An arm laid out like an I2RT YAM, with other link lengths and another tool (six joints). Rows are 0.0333 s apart.
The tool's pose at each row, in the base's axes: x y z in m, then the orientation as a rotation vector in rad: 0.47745, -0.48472, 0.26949, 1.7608, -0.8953, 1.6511; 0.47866, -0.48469, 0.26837, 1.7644, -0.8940, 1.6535; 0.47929, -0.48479, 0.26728, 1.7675, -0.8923, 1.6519; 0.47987, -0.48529, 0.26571, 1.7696, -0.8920, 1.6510; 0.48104, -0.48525, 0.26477, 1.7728, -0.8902, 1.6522; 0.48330, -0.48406, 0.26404, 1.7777, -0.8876, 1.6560; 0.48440, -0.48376, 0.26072, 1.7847, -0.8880, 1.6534; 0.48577, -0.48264, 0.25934, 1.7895, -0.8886, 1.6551; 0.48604, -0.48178, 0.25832, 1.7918, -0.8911, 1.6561; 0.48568, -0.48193, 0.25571, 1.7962, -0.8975, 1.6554; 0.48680, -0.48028, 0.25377, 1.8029, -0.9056, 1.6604; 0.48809, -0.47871, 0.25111, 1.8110, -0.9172, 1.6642; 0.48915, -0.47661, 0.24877, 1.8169, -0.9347, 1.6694; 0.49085, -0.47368, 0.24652, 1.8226, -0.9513, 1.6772; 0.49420, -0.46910, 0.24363, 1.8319, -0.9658, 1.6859; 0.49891, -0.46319, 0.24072, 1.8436, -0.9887, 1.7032
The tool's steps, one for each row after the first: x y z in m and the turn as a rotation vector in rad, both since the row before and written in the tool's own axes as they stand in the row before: -0.00109, -0.00092, 0.00082, 0.0039, -0.0012, 0.0008; -0.00106, -0.00038, 0.00057, 0.0013, -0.0020, -0.0017; -0.00150, -0.00007, 0.00089, 0.0008, -0.0016, -0.0005; -0.00091, -0.00090, 0.00079, 0.0031, -0.0011, -0.0002; -0.00079, -0.00247, 0.00057, 0.0058, -0.0012, 0.0008; -0.00331, -0.00089, 0.00077, 0.0024, -0.0055, -0.0004; -0.00145, -0.00171, 0.00015, 0.0036, -0.0027, 0.0018; -0.00110, -0.00071, -0.00038, 0.0013, -0.0019, 0.0024; -0.00259, 0.00050, 0.00015, 0.0004, -0.0049, 0.0044; -0.00209, -0.00181, -0.00034, 0.0048, -0.0051, 0.0087; -0.00280, -0.00183, -0.00007, 0.0040, -0.0074, 0.0106; -0.00258, -0.00198, -0.00063, 0.0021, -0.0072, 0.0150; -0.00265, -0.00297, -0.00082, 0.0039, -0.0061, 0.0157; -0.00360, -0.00518, -0.00088, 0.0070, -0.0075, 0.0151; -0.00395, -0.00701, -0.00091, 0.0118, -0.0089, 0.0253
